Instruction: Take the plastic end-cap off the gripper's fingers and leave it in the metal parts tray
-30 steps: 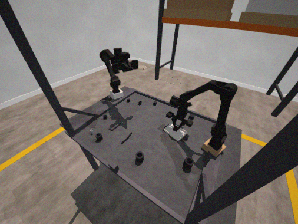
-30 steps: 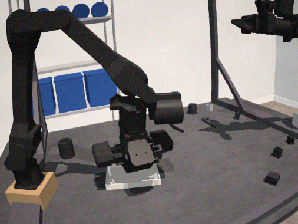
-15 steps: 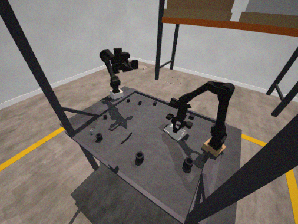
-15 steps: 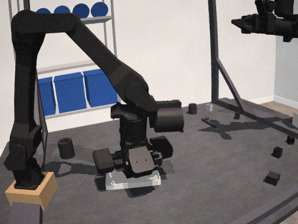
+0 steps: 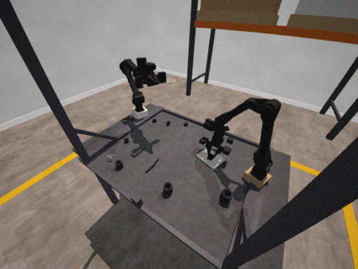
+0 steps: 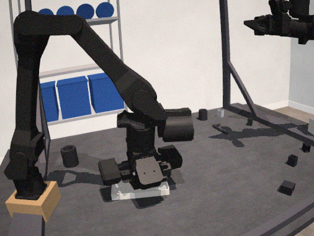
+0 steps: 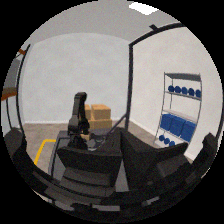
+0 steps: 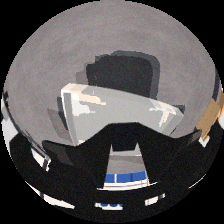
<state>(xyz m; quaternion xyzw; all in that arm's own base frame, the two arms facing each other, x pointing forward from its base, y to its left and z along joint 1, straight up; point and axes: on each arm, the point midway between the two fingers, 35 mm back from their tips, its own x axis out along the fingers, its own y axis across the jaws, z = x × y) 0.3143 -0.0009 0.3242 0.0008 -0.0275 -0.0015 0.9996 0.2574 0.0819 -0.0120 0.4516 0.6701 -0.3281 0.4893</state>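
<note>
The plastic end-cap is 20 mm behind my right hand and 20 mm below it. Also, from my right hand: white metal parts tray (20 mm behind, 30 mm below).
</note>
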